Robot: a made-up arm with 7 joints. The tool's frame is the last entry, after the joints. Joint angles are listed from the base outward. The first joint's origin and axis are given. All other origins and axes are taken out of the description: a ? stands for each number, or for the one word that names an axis. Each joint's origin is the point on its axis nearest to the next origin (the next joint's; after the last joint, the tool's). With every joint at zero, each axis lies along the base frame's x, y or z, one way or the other. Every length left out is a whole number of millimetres.
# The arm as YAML. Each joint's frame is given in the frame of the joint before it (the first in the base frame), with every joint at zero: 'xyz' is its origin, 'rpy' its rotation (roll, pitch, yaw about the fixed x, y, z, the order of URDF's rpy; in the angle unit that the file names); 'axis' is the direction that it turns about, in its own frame. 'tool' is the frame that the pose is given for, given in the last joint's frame.
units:
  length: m
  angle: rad
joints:
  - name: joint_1
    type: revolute
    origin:
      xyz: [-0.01, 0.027, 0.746]
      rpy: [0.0, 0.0, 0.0]
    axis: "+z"
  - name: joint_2
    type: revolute
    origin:
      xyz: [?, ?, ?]
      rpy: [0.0, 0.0, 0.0]
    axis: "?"
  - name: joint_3
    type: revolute
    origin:
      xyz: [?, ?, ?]
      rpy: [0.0, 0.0, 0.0]
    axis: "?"
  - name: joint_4
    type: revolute
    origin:
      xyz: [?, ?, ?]
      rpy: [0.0, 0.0, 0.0]
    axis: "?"
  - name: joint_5
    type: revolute
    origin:
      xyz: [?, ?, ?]
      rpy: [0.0, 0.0, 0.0]
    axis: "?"
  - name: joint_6
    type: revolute
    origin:
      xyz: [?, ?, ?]
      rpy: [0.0, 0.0, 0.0]
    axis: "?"
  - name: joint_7
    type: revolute
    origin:
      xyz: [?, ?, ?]
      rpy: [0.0, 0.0, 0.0]
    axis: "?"
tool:
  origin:
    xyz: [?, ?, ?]
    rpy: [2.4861, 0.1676, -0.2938]
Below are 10 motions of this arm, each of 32 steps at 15 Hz.
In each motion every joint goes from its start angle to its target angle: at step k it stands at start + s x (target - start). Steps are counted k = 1, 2, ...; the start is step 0. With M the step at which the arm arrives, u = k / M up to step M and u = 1 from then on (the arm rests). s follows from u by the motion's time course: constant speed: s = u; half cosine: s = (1 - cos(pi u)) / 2; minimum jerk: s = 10 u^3 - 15 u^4 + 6 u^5.
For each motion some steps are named. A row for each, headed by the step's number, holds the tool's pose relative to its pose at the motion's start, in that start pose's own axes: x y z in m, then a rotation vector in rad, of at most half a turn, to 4 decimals.
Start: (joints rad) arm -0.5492 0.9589 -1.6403 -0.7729 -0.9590 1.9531 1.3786
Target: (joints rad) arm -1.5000 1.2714 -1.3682 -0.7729 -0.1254 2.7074 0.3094
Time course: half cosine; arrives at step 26
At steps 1, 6, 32:
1: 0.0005 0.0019 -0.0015 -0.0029 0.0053 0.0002
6: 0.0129 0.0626 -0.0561 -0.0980 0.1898 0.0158
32: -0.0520 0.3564 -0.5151 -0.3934 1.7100 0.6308

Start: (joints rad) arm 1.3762 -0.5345 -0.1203 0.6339 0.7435 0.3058 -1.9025
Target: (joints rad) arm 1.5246 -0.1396 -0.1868 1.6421 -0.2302 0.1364 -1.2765
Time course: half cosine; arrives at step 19
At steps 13, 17, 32:
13: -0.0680 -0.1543 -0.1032 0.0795 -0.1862 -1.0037
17: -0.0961 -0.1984 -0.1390 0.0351 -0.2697 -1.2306
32: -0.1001 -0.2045 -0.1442 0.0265 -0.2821 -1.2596

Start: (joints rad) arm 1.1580 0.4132 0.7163 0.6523 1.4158 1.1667 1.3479
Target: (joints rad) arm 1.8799 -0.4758 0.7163 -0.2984 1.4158 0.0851 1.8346
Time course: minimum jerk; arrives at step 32
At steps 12, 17, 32:
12: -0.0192 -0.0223 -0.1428 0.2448 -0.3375 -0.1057
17: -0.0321 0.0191 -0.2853 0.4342 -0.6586 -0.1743
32: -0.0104 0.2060 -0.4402 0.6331 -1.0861 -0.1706

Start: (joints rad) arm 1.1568 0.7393 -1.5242 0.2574 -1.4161 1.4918 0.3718
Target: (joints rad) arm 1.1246 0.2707 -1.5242 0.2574 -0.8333 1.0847 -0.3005
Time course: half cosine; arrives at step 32
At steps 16, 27, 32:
16: -0.0806 0.0293 -0.1713 -0.1473 0.0725 -0.0477
27: -0.1772 0.0289 -0.3115 -0.3244 0.1981 -0.1358
32: -0.1921 0.0269 -0.3294 -0.3516 0.2203 -0.1492

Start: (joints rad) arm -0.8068 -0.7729 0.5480 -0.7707 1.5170 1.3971 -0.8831
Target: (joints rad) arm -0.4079 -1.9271 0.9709 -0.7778 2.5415 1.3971 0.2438
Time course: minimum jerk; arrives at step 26
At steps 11, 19, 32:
11: -0.2005 0.0584 0.4281 0.9189 -0.3260 0.1078
19: -0.7010 0.0365 0.7675 2.0763 -0.2166 0.6405
32: -0.8336 0.0330 0.7939 2.2755 -0.0537 0.8012

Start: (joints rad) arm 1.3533 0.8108 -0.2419 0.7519 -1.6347 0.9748 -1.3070
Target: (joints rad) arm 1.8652 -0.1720 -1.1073 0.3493 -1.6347 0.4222 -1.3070
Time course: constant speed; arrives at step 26
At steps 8, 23, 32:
8: 0.0637 0.1332 -0.2751 -0.2414 0.1860 -0.1148
23: -0.1125 0.4956 -0.6063 -0.6479 0.1655 -0.0965
32: -0.1862 0.5764 -0.6288 -0.6916 0.1059 -0.0700

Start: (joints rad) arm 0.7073 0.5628 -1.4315 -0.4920 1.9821 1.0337 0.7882
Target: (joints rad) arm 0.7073 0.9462 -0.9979 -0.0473 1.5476 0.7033 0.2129
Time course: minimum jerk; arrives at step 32
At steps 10, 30, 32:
10: -0.0676 -0.0126 -0.0518 -0.0939 0.0728 0.0716
30: -0.3618 -0.0532 -0.1784 -0.3974 0.2166 0.3883
32: -0.3625 -0.0533 -0.1786 -0.3980 0.2166 0.3890

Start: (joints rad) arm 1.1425 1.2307 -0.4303 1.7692 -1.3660 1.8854 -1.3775
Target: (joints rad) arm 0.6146 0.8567 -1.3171 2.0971 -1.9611 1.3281 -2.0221
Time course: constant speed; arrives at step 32
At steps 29, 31, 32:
29: -0.0832 -0.1577 -0.1918 -1.1820 1.5400 -0.7050
31: -0.1078 -0.1647 -0.1880 -1.2172 1.6647 -0.7489
32: -0.1205 -0.1674 -0.1853 -1.2313 1.7278 -0.7707

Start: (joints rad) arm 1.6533 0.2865 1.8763 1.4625 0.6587 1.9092 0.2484
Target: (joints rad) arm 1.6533 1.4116 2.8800 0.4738 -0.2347 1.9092 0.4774
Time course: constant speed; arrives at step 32
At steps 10, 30, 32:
10: -0.0312 -0.3636 0.0477 -0.3975 0.1728 -0.4345
30: -0.2438 -0.7732 0.4714 -0.7045 0.2399 -1.2132
32: -0.2622 -0.7847 0.5179 -0.7029 0.2276 -1.2667

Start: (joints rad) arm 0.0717 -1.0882 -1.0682 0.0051 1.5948 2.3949 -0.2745
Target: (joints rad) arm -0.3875 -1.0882 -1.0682 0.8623 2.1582 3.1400 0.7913
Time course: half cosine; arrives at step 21
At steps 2, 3, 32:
2: 0.0007 0.0132 0.0067 0.0176 -0.0067 0.0278
3: 0.0011 0.0295 0.0147 0.0393 -0.0134 0.0623
32: -0.1286 0.4990 0.0901 0.4145 0.8544 1.0928

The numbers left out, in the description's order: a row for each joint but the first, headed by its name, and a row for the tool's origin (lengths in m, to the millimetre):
joint_2: xyz 0.006 -0.129 0.0, axis -y
joint_3: xyz -0.001 0.0 0.573, axis +z
joint_4: xyz 0.005 0.033 0.0, axis +y
joint_5: xyz 0.008 0.0 0.373, axis +z
joint_6: xyz 0.021 -0.104 0.0, axis -y
joint_7: xyz 0.033 0.0 0.129, axis +x
tool: xyz 0.0 -0.029 -0.005

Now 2 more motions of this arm.
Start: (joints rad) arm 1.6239 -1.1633 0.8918 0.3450 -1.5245 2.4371 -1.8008
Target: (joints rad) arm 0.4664 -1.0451 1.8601 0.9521 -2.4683 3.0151 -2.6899
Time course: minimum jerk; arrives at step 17
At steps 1, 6, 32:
1: -0.0008 -0.0006 0.0010 -0.0022 0.0000 0.0010
6: -0.0966 -0.0556 0.1413 -0.2944 -0.0165 0.1510
32: -0.2479 0.0622 0.6502 -1.3272 -0.2226 0.9697

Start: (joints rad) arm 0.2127 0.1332 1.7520 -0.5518 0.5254 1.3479 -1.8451
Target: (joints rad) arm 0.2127 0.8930 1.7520 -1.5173 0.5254 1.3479 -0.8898
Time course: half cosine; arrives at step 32
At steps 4, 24, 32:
4: -0.0035 0.0181 -0.0193 0.0546 0.0062 0.0246
24: -0.2439 0.3632 -0.2500 1.3681 0.3350 0.3648
32: -0.3050 0.4041 -0.2540 1.6182 0.4268 0.3925

